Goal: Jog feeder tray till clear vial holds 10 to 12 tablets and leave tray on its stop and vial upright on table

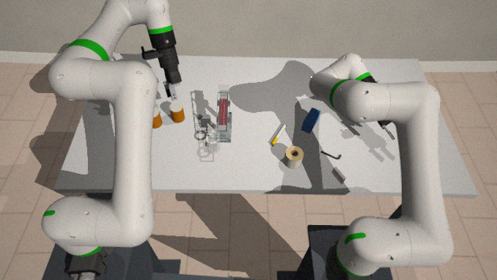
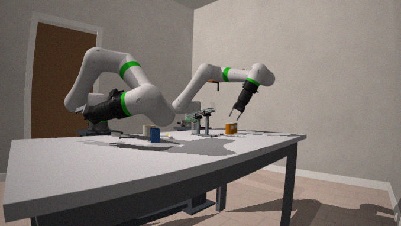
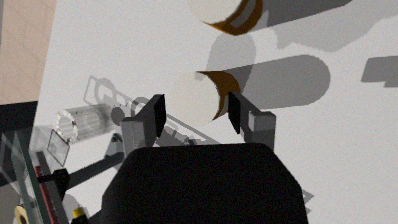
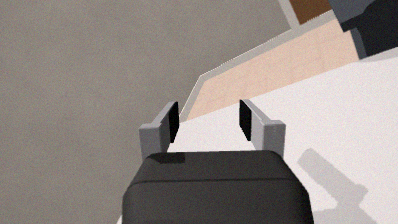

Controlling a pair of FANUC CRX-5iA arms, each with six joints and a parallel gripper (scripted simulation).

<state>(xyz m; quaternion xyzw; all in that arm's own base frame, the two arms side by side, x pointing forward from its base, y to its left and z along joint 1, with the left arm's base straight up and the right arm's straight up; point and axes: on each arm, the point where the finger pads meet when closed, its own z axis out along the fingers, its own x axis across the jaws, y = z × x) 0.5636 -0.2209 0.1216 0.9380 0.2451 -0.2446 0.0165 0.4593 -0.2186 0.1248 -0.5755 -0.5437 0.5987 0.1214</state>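
Right now the orange bottle is 8 cm below my left hand, 2 cm to the right of it and 2 cm behind it. Also, from my left hand: tape roll 51 cm to the right, 21 cm behind, 9 cm below; then feeder tray 22 cm to the right, 7 cm behind, 2 cm above; then yellow-tipped marker 45 cm to the right, 11 cm below, 9 cm behind.
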